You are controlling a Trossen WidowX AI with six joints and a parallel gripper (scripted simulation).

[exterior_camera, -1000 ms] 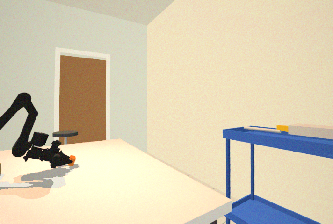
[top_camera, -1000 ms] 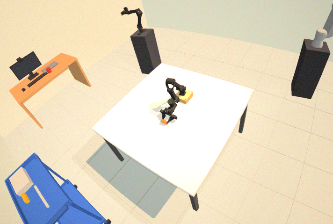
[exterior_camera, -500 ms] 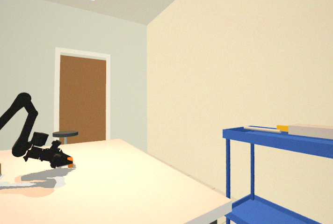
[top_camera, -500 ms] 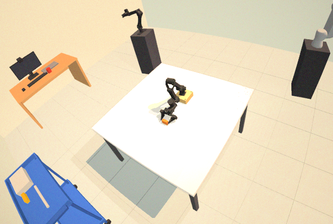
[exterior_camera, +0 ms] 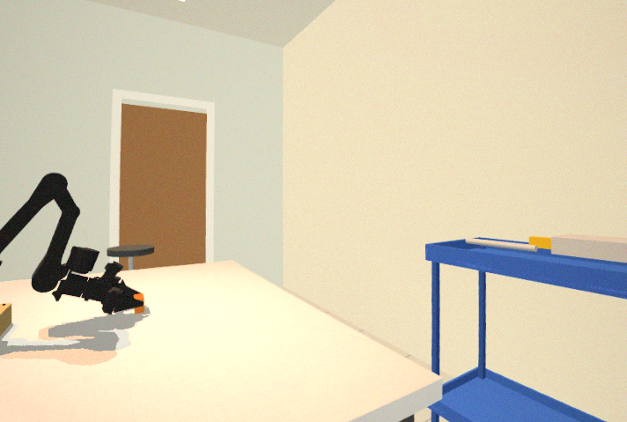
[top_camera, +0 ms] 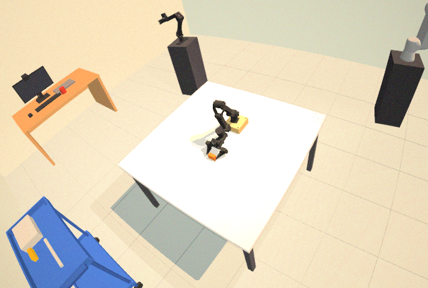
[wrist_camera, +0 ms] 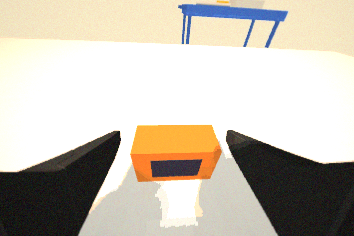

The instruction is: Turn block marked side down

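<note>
Right now my gripper tip is 20 mm past the orange block and 10 mm above it.
</note>
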